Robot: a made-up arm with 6 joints.
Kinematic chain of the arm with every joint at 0, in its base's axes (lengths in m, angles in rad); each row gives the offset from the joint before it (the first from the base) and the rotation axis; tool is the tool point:
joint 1: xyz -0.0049 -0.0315 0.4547 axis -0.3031 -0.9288 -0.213
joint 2: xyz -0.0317 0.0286 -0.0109 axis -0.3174 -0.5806 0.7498
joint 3: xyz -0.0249 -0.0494 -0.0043 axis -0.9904 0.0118 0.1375
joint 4: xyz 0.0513 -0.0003 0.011 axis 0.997 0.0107 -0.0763
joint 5: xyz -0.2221 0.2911 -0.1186 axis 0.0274 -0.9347 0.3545
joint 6: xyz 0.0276 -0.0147 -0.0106 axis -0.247 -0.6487 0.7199
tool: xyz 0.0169 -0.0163 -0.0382
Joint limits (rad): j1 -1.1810..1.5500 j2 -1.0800..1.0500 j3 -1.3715..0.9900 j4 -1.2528..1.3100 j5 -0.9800..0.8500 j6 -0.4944..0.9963
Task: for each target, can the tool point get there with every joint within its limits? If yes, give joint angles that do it. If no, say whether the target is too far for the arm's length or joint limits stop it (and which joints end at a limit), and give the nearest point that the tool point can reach.
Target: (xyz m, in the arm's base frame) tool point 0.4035 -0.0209 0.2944
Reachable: no: joint limits stop it (at a limit: joint 1, joint 4, joint 6) | nearest point 0.2785 -0.0400 0.2690 | short by 0.129 m
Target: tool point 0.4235 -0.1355 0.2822
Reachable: no: joint limits stop it (at a limit: joint 1, joint 4, joint 6) | nearest point 0.2862 -0.1364 0.2781 | short by 0.137 m
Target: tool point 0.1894 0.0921 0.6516
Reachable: yes | joints -0.9583 -0.4967 -0.3626 0.8536 0.3711 0.6928
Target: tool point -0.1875 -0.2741 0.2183
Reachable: yes | joints -0.2662 0.2703 0.6427 -0.8868 -0.4414 -0.3526
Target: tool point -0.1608 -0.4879 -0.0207
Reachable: no: too far | nearest point -0.1000 -0.3088 0.1450 | short by 0.251 m
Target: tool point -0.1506 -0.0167 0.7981
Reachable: yes | joints -0.9475 0.6784 -0.4269 0.9436 -0.6956 0.0815
